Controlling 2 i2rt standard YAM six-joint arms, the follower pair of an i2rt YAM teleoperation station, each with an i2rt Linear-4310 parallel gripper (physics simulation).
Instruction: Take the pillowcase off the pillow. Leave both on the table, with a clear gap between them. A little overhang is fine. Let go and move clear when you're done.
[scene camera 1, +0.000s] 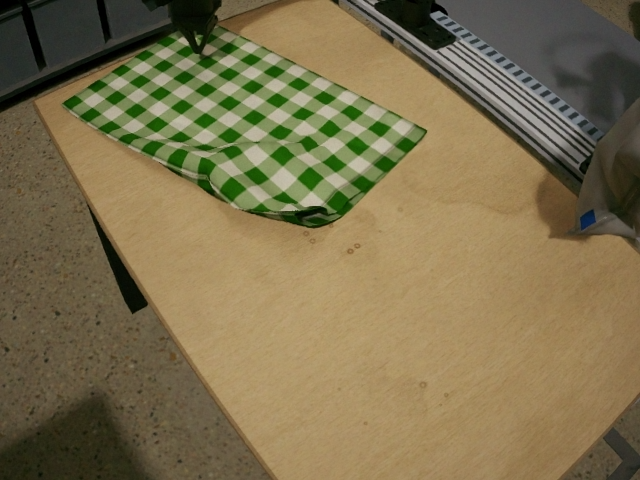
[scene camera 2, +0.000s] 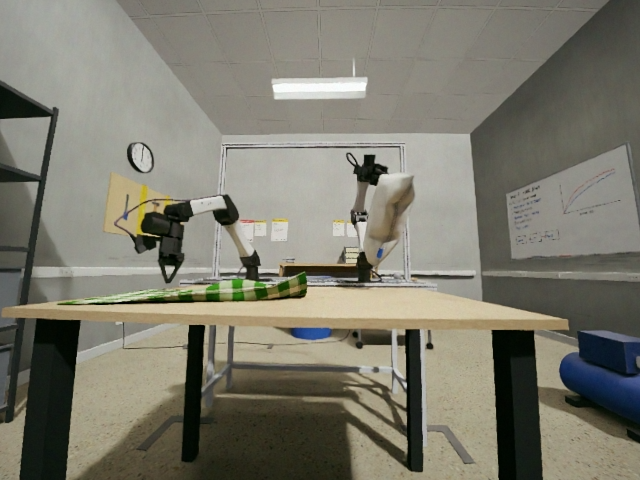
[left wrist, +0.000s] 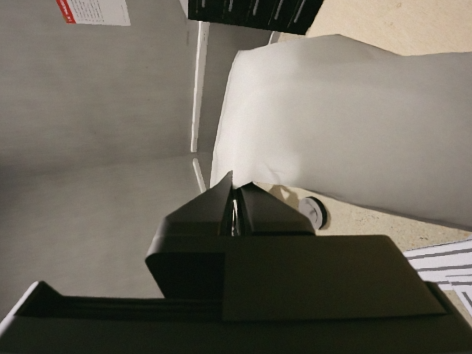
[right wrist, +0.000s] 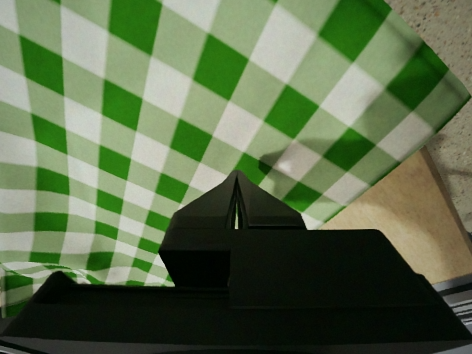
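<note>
The green-and-white checked pillowcase (scene camera 1: 279, 98) (scene camera 2: 222, 290) (right wrist: 225, 65) lies spread on the table (scene camera 1: 361, 330) (scene camera 2: 413, 310), with its near edge puckered and slightly raised. The plain white pillow (scene camera 1: 615, 180) (scene camera 2: 390, 206) (left wrist: 325, 120) is out of the case and hangs in the air at the right, its blue patch at the lower end. My left gripper (left wrist: 235, 177) is shut on the pillow's upper end; the pillow hides its fingertips in scene camera 2. My right gripper (scene camera 1: 199, 51) (scene camera 2: 168, 277) (right wrist: 236, 176) is shut and empty, pointing down just above the pillowcase.
A metal rail (scene camera 1: 496, 87) runs along the table's arm side. Grey bins (scene camera 1: 62, 31) stand beyond the table's upper left edge in scene camera 1. A dark shelf rack (scene camera 2: 47, 170) stands at the left and a blue compressor (scene camera 2: 599, 382) on the floor at the right.
</note>
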